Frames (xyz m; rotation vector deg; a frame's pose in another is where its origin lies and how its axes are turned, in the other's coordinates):
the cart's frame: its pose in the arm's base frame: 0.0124 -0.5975 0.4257 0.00 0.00 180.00
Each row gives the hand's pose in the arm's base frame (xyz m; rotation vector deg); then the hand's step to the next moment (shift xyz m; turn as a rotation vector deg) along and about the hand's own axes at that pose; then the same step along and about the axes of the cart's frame.
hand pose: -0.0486 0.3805 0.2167 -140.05 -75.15 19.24
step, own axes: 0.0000 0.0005 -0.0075 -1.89 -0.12 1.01
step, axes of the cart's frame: -0.0031 0.0017 0.0066 1.49 1.33 -0.79
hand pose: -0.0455 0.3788 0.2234 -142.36 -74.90 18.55
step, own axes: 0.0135 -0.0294 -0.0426 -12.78 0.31 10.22
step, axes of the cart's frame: 0.0003 -0.0197 0.0498 10.36 9.03 -8.89
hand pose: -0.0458 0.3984 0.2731 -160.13 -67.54 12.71
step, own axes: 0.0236 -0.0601 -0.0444 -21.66 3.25 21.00
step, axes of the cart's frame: 0.0183 -0.0571 0.0504 16.28 17.06 -19.10
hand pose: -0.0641 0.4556 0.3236 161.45 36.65 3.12
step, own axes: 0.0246 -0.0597 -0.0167 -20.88 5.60 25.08
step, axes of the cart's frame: 0.0044 -0.0665 0.0007 14.21 19.73 -22.47
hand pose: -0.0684 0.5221 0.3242 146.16 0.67 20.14
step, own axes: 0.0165 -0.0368 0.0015 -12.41 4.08 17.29
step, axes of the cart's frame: -0.0187 -0.0316 -0.0167 7.90 13.63 -14.89
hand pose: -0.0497 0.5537 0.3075 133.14 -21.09 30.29
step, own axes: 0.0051 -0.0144 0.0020 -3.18 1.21 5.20
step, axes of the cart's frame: -0.0108 -0.0082 -0.0073 1.88 4.15 -4.23
